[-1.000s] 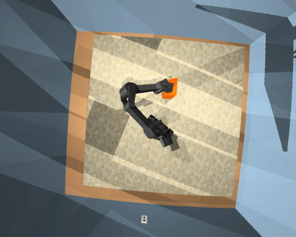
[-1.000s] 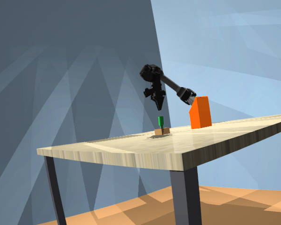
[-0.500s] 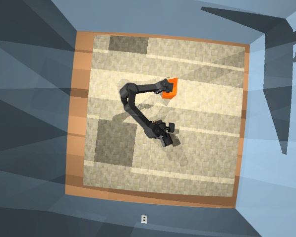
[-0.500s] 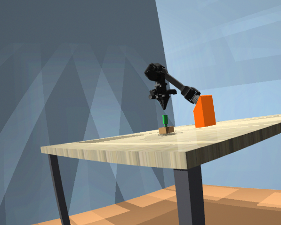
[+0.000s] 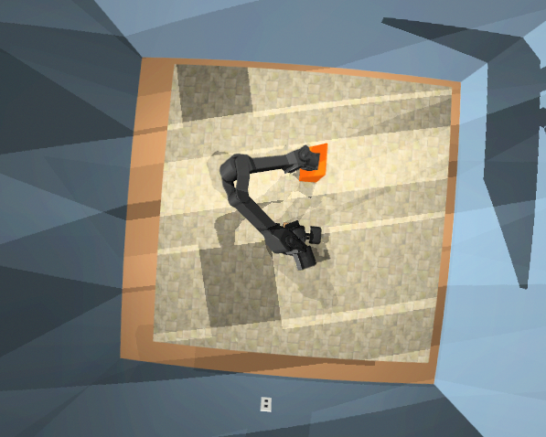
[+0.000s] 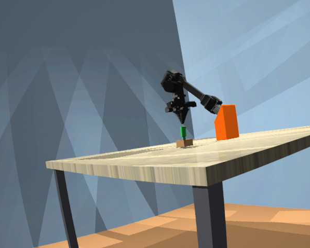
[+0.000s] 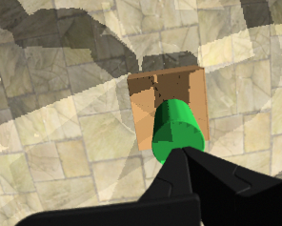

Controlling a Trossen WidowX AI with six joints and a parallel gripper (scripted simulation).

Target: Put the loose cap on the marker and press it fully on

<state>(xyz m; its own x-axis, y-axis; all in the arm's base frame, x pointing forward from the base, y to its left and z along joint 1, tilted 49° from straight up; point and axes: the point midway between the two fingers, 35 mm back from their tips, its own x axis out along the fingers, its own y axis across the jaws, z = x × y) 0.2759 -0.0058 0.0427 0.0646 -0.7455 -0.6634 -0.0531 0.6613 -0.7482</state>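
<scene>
My gripper tip is 4 cm above the green cap. Also, from my gripper tip: brown holder block 10 cm below, 1 cm to the right.
</scene>
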